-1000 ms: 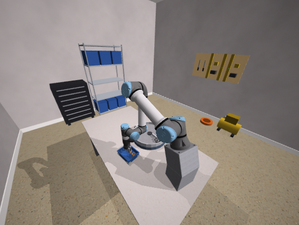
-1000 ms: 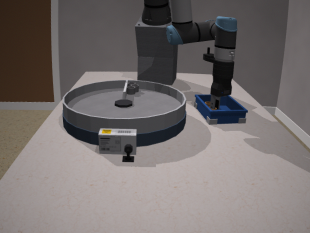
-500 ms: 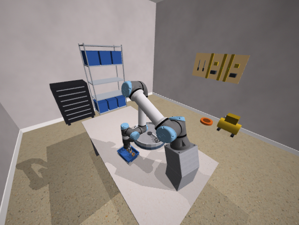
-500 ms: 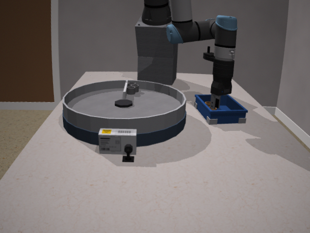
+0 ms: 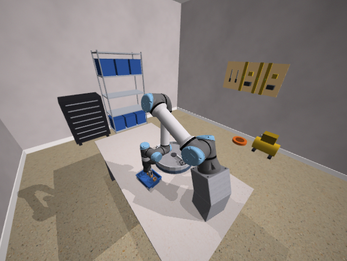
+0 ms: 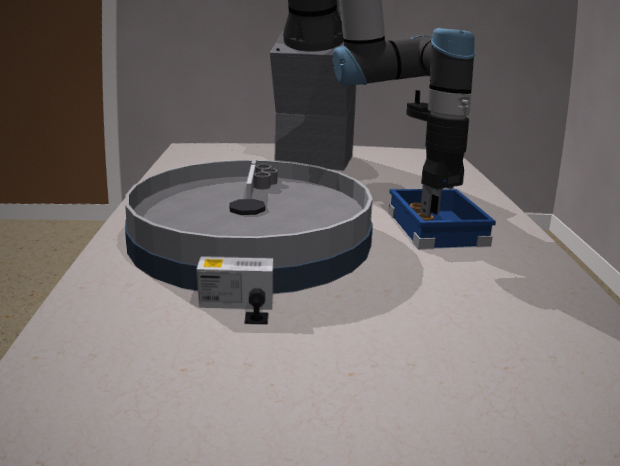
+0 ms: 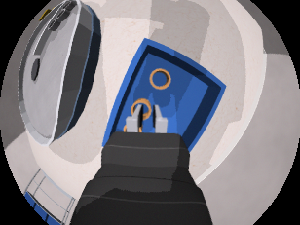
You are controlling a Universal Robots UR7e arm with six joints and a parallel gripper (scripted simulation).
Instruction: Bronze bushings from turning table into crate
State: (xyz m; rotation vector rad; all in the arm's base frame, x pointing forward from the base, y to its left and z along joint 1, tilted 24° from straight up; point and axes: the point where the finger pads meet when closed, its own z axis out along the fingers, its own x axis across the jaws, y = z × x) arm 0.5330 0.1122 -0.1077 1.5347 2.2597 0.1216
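Now: hand 20 mm to the right of the blue crate and 30 mm above it. Round my hand: grey turning table (10 mm behind, 340 mm to the right).
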